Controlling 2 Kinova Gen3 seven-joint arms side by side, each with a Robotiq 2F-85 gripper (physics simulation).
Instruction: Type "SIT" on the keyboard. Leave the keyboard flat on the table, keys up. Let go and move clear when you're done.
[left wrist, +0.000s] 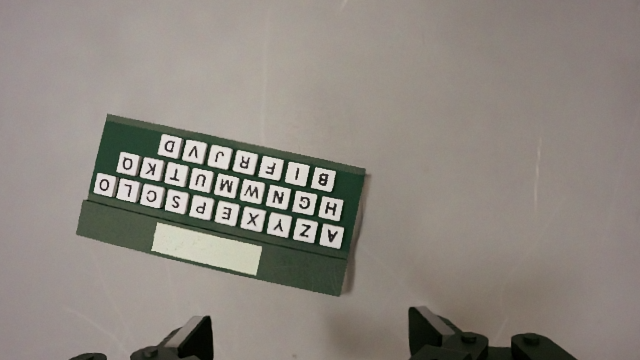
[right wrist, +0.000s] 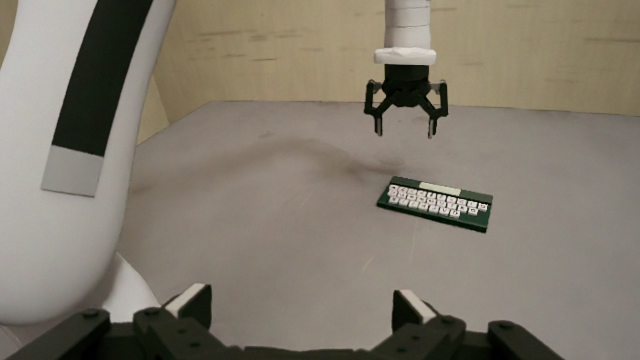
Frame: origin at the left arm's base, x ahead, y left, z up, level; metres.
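Seen in the pictures: left gripper, between the fingertips: (left wrist: 311, 334) (right wrist: 404, 136); right gripper, between the fingertips: (right wrist: 302, 308).
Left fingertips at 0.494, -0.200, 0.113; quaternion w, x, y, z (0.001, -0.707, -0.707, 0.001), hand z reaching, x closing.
Pixels of each thing's middle, then the offset from my left fingertips to it, as dx, dy, dz. "*": a spot on its surface instead. Level surfaces: height alone.
- dark green keyboard, middle of its body: (left wrist: 218, 202) (right wrist: 435, 201) -0.058, -0.063, -0.104
- S key, middle of its body: (left wrist: 177, 201) -0.060, -0.092, -0.098
- I key, middle of its body: (left wrist: 297, 174) -0.076, -0.006, -0.098
- T key, middle of its body: (left wrist: 177, 174) -0.079, -0.092, -0.098
- pale blank bar, a spot on its surface: (left wrist: 206, 248) * -0.027, -0.071, -0.095
- grey table top, height of its surface: dz -0.113
A dark green keyboard (left wrist: 305, 270) (right wrist: 440, 202) with white letter keys lies flat on the table, keys up. In the left wrist view its letters appear upside down; the S key (left wrist: 176, 201), the I key (left wrist: 297, 174) and the T key (left wrist: 176, 174) show. A pale blank bar (left wrist: 206, 248) runs along one long side. My left gripper (left wrist: 311, 334) (right wrist: 404, 136) is open and empty, above the table beside the keyboard's pale-bar side. My right gripper (right wrist: 302, 308) is open and empty, well apart from the keyboard.
The grey table top (left wrist: 450, 100) (right wrist: 250, 225) carries faint scratches and darker smudges. A white arm link (right wrist: 65, 240) with a black stripe fills the left of the right wrist view. A pale wood-coloured wall (right wrist: 280, 50) stands behind the table.
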